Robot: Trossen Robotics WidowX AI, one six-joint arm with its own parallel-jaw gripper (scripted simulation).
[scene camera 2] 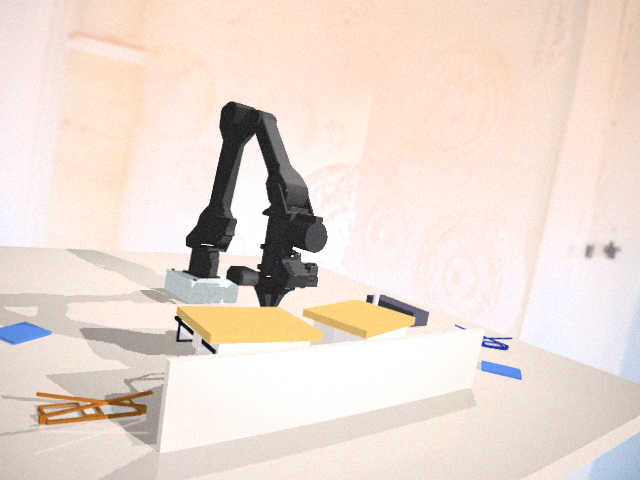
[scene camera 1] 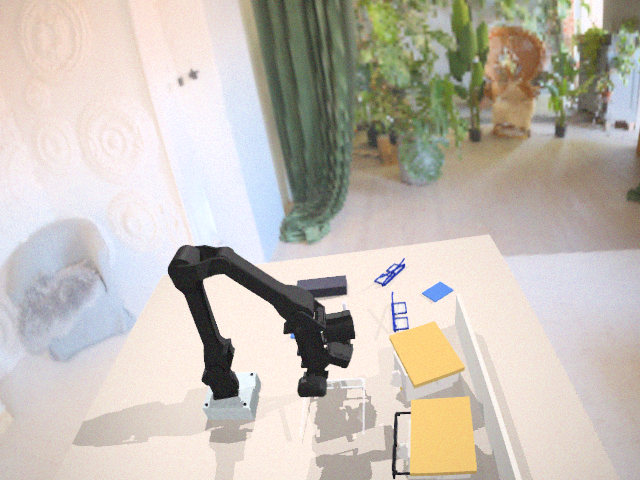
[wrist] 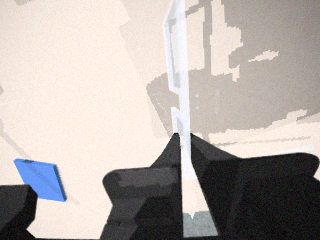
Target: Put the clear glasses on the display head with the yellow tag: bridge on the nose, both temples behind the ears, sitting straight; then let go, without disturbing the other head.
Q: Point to a dark case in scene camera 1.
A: At 337, 285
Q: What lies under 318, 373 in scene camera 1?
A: My gripper.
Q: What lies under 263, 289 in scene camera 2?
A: My gripper.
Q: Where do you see a white upright panel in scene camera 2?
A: At 206, 399
